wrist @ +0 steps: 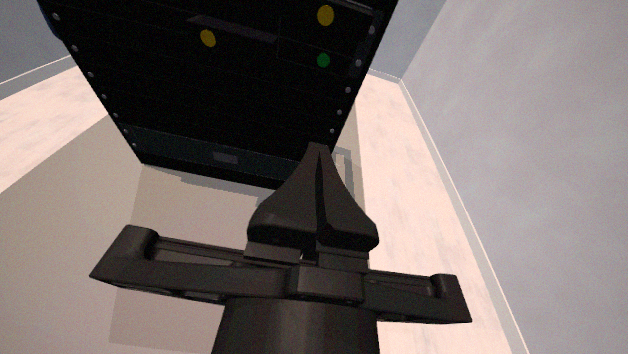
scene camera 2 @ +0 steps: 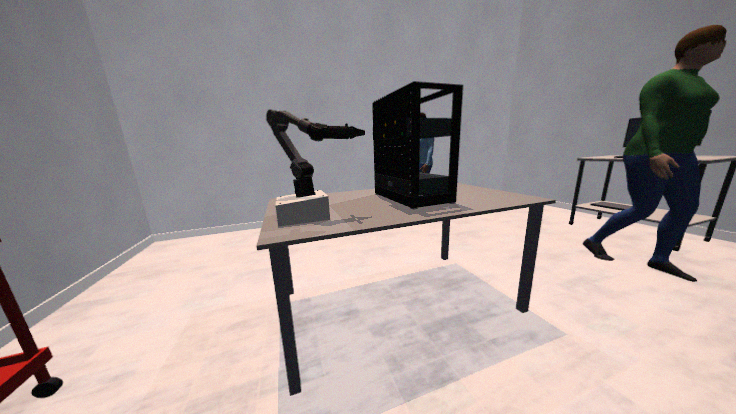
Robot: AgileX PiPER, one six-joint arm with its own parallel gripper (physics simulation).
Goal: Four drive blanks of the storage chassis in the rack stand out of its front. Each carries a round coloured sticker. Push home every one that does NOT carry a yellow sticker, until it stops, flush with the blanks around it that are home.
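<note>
The black rack (scene camera 2: 457, 139) (wrist: 210, 172) stands on the table, with the storage chassis in its dark front. In the wrist view a blank with a yellow sticker (wrist: 207, 38) stands out at the left, its lit face showing above the sticker. Another yellow sticker (wrist: 325, 15) is at the upper right, with a blank edge above it. Below it, a blank with a green sticker (wrist: 323, 60) looks flush, with no protruding face visible. The fourth sticker cannot be made out clearly. My gripper (scene camera 2: 364, 132) (wrist: 315, 154) is shut and empty, a short gap in front of the rack.
The arm's white base block (scene camera 2: 302, 208) stands on the table (scene camera 2: 380, 218). A person in a green top (scene camera 2: 676, 108) walks at the right, beside a second table (scene camera 2: 717, 158). A person in blue (scene camera 2: 426, 151) shows through the rack. A red cart (scene camera 2: 18, 314) stands at the lower left.
</note>
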